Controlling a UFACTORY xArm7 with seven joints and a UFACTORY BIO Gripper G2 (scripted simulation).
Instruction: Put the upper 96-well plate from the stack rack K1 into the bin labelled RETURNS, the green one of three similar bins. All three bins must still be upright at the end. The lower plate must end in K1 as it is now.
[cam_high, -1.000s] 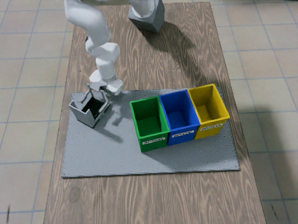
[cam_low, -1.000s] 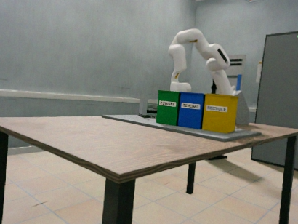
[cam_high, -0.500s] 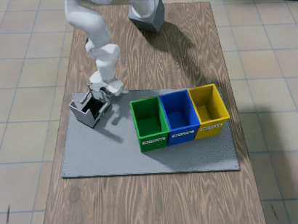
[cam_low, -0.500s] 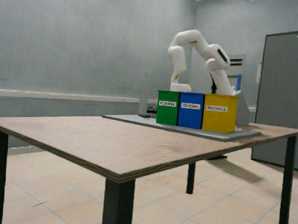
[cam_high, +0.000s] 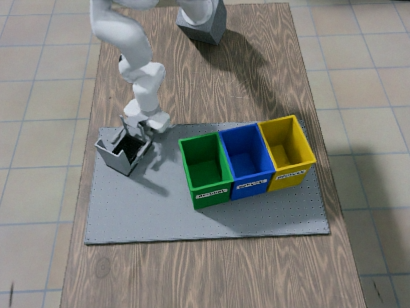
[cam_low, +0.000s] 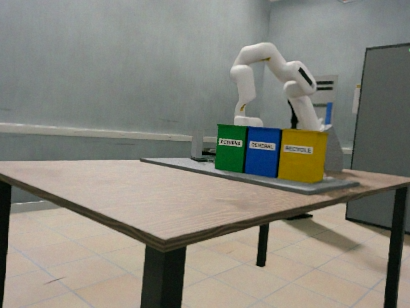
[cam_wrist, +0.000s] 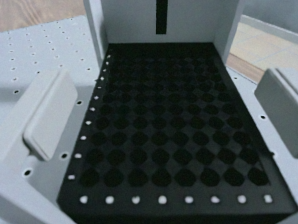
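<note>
My gripper is now 2 cm short of the black 96-well plate, 1 cm to the left of it and 1 cm above it. From my hand the other things lie so: green returns bin 9 cm ahead, 29 cm to the left, 4 cm above; then yellow bin 53 cm to the left, 4 cm above; then blue bin 5 cm ahead, 41 cm to the left, 4 cm above.
</note>
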